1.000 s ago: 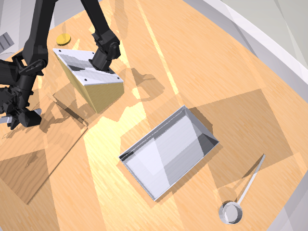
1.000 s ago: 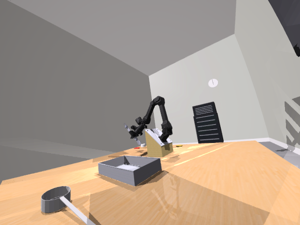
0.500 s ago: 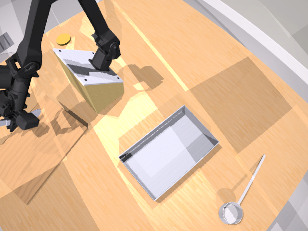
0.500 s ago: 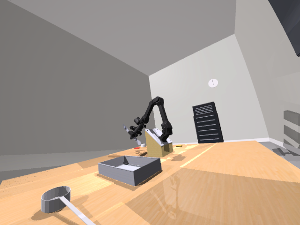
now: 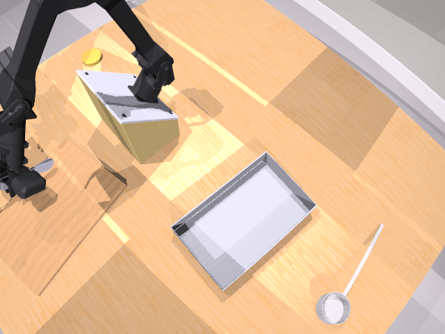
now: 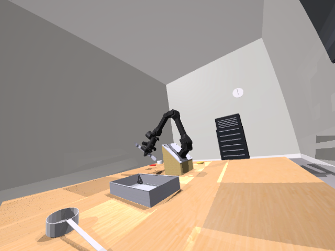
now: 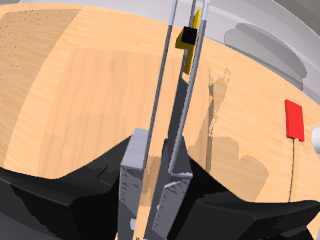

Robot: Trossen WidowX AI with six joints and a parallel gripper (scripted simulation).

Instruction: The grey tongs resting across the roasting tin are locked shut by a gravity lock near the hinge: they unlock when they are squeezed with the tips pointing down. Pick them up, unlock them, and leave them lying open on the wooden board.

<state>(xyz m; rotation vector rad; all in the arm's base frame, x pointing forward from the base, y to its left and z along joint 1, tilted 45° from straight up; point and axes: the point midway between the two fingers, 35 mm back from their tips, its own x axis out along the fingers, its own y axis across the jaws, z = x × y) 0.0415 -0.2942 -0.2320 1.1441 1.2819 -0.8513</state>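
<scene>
The wooden board lies 13 cm below my gripper tip, 3 cm to the left of it and 3 cm ahead of it. From my gripper tip the other things lie so: white object 36 cm behind, 18 cm to the right, 12 cm below; yellow disc 38 cm behind, 36 cm to the left, 13 cm below; yellow lock piece 6 cm above, 2 cm to the right.
</scene>
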